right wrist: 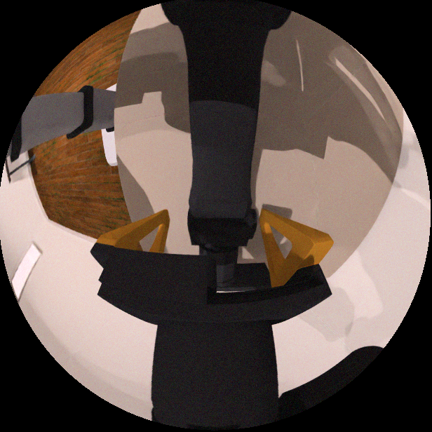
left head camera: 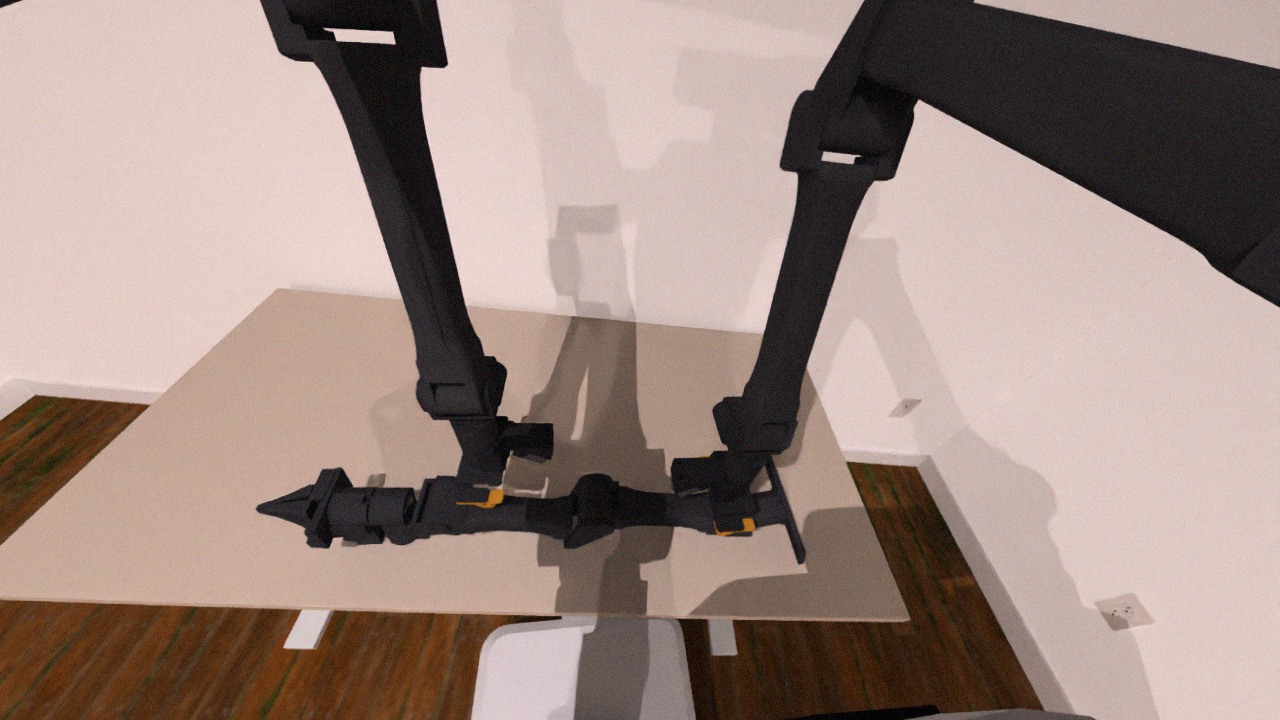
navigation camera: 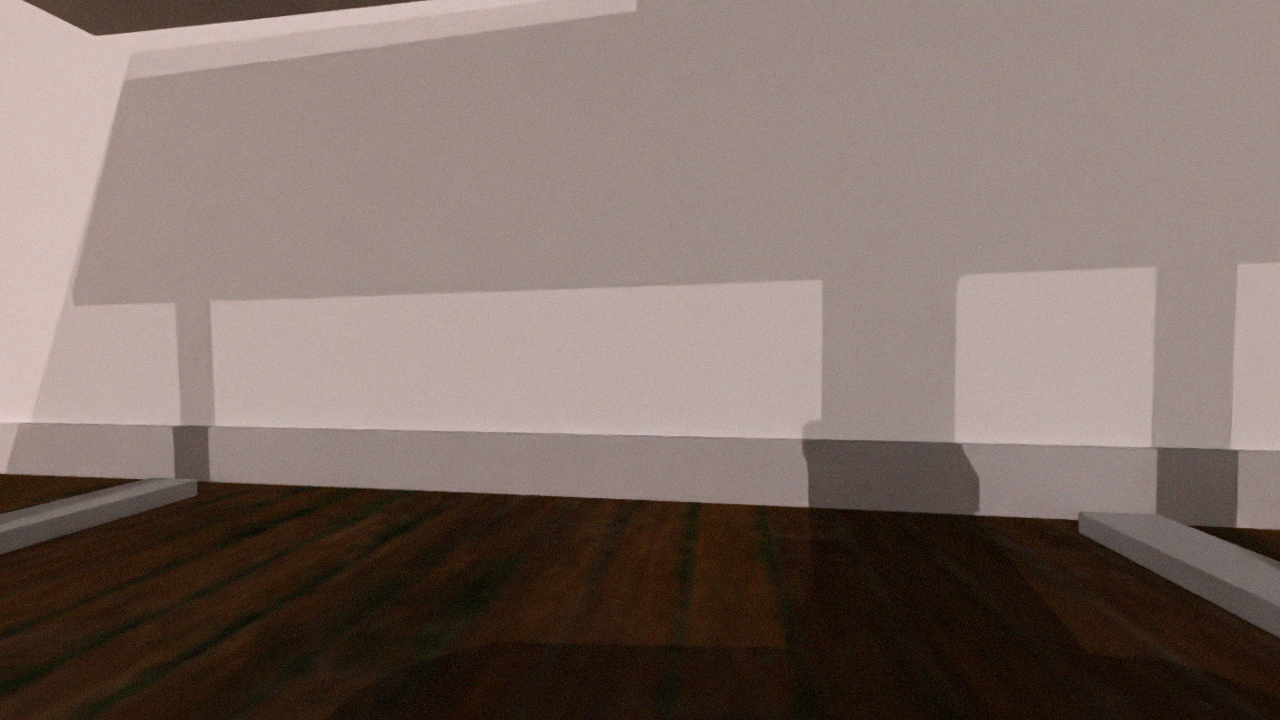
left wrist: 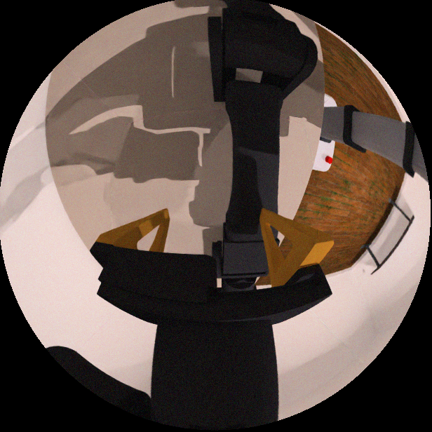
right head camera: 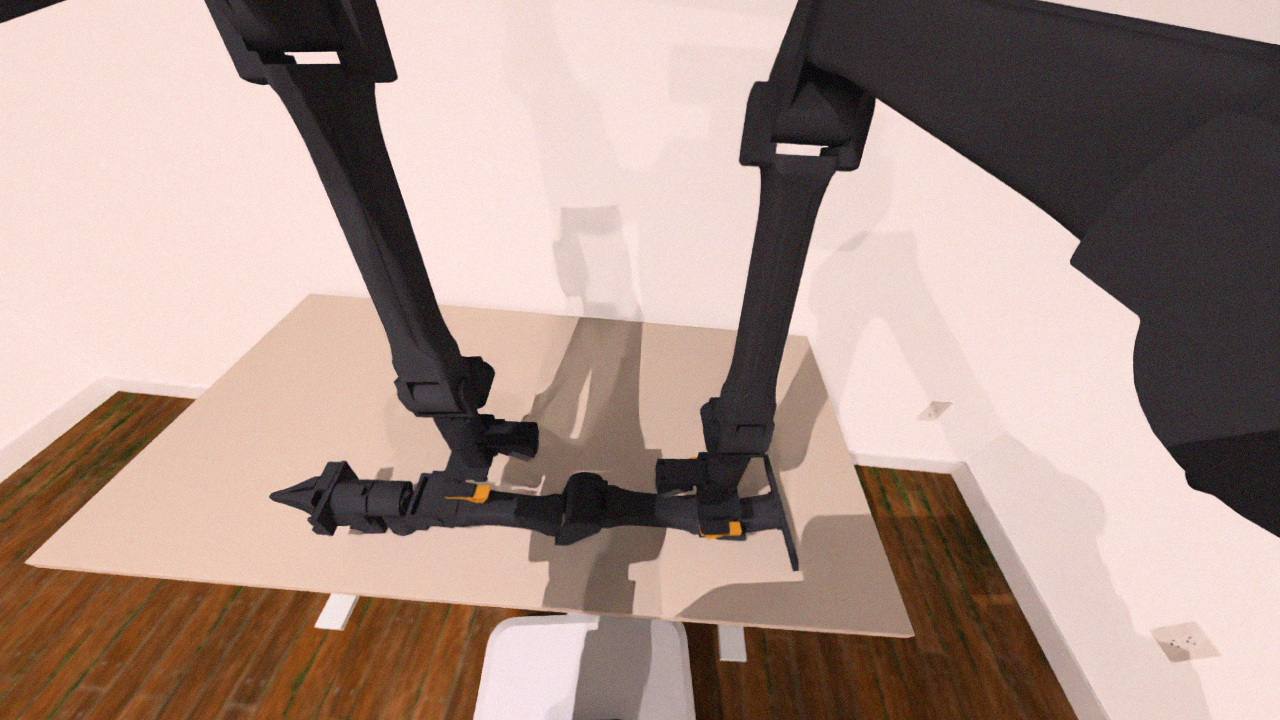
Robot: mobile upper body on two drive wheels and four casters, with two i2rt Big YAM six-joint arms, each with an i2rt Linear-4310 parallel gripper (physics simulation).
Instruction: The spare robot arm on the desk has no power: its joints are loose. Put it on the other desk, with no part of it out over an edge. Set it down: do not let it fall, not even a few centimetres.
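Note:
The black spare arm [left head camera: 592, 510] [right head camera: 586, 506] [left wrist: 255, 165] [right wrist: 222, 150] lies stretched across the pale desk [left head camera: 268, 385] [right head camera: 268, 385], pointed tip at the left, flat base plate at the right. My left gripper [left head camera: 480, 483] [right head camera: 468, 479] [left wrist: 214, 213] is open over its tip-side section; in the left wrist view the spare arm runs close to the right-hand finger. My right gripper [left head camera: 723, 497] [right head camera: 711, 497] [right wrist: 214, 213] is open over the section beside the base plate, which runs between its fingers in the right wrist view. I cannot tell whether any fingers touch it.
Walls stand behind and to the right of the desk. My white base [left head camera: 581, 671] [right head camera: 581, 667] is at the desk's near edge. Pale desk feet [left head camera: 308, 629] [navigation camera: 1190, 559] show below. A pale panel with dark bars [left wrist: 392, 235] stands far off across the wooden floor.

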